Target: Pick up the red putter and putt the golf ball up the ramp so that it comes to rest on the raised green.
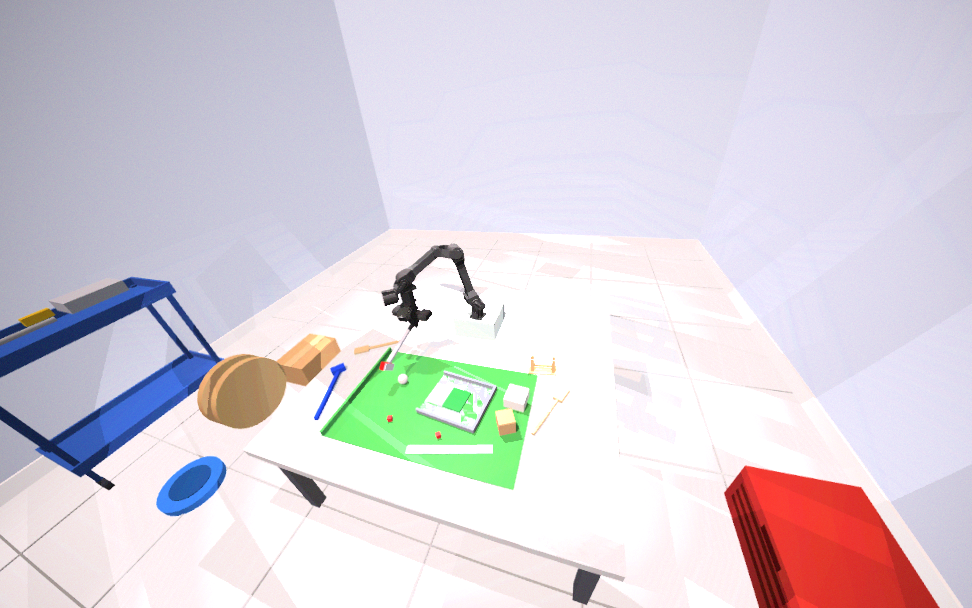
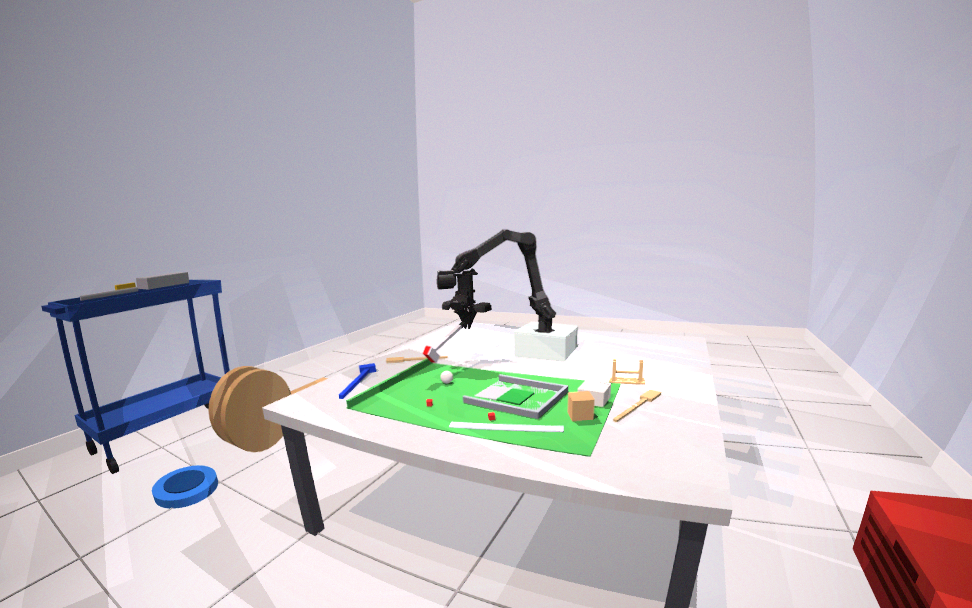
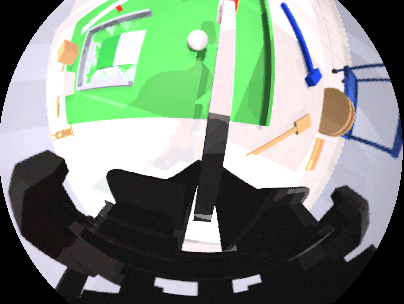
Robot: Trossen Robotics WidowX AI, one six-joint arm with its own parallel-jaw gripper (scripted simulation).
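Observation:
The pictures contain the gripper, together with a white bar and a tan block. Image 3 also shows the gripper.

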